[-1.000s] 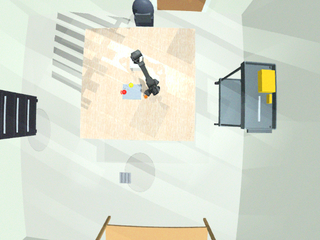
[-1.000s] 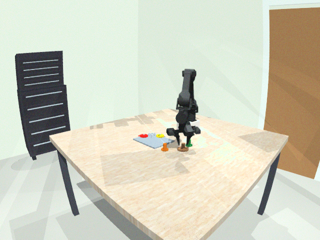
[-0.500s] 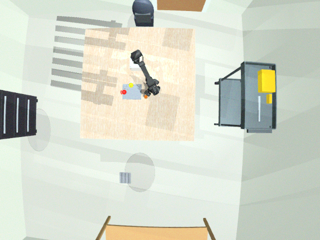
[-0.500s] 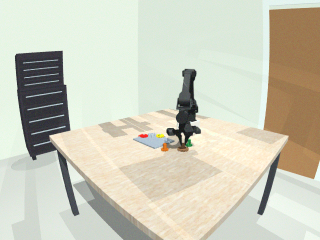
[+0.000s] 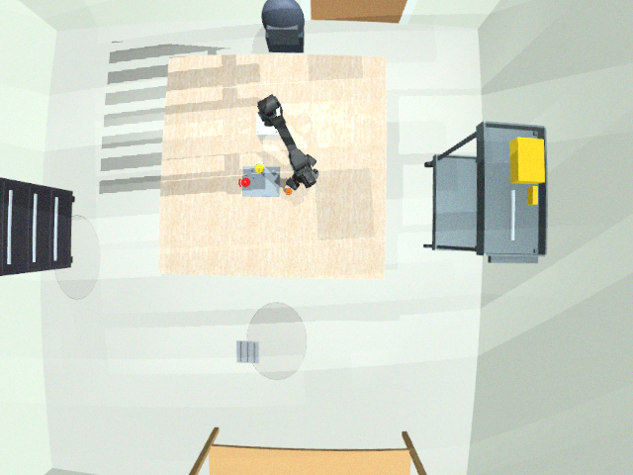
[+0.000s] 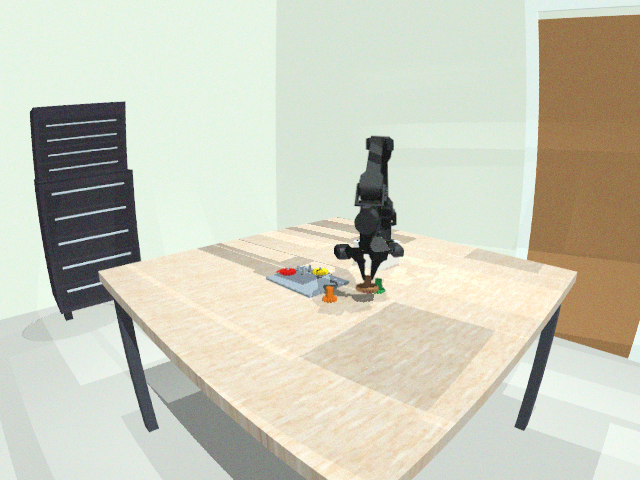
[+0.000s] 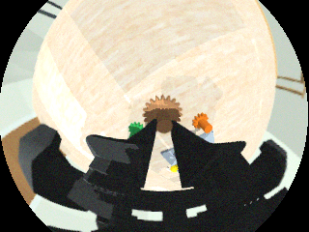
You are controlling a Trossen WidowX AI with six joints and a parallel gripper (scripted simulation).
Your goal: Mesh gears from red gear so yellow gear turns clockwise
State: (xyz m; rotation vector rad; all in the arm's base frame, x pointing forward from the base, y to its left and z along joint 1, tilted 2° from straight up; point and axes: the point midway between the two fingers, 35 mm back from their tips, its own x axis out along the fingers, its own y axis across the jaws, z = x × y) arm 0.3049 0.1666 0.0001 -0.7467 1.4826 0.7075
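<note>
My gripper tip is 60 mm past the yellow gear, 240 mm to the left of it and 50 mm above it. The rest, counted from my gripper tip: brown gear (10 mm below); orange gear (70 mm ahead, 80 mm to the right, 50 mm below); green gear (80 mm behind, 20 mm to the right, 50 mm below).
</note>
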